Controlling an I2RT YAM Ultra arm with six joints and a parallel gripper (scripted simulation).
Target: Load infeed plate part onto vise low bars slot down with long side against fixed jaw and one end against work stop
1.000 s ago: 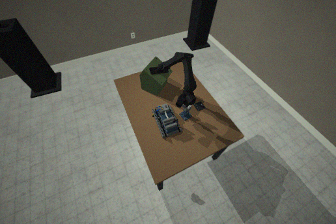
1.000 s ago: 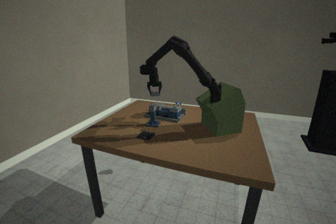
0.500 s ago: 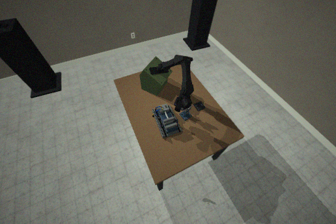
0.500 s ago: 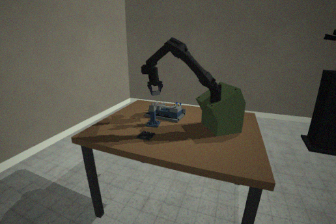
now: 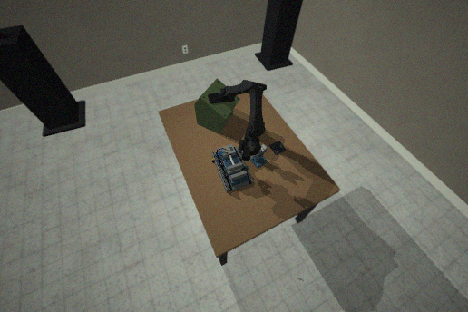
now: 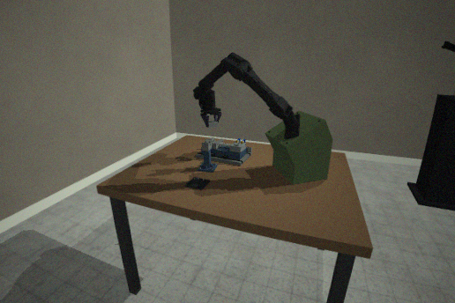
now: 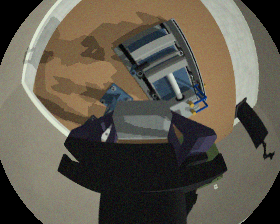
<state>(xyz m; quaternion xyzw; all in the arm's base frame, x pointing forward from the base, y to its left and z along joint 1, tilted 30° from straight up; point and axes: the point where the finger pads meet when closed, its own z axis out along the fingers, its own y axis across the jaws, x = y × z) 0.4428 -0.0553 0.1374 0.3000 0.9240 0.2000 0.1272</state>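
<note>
Right now my hand is 4 cm past the vise, 7 cm to the left of it and 18 cm above it. From my hand the other things lie so: infeed plate: 8 cm behind, 30 cm to the left, 21 cm below; then part: right at my hand.
</note>
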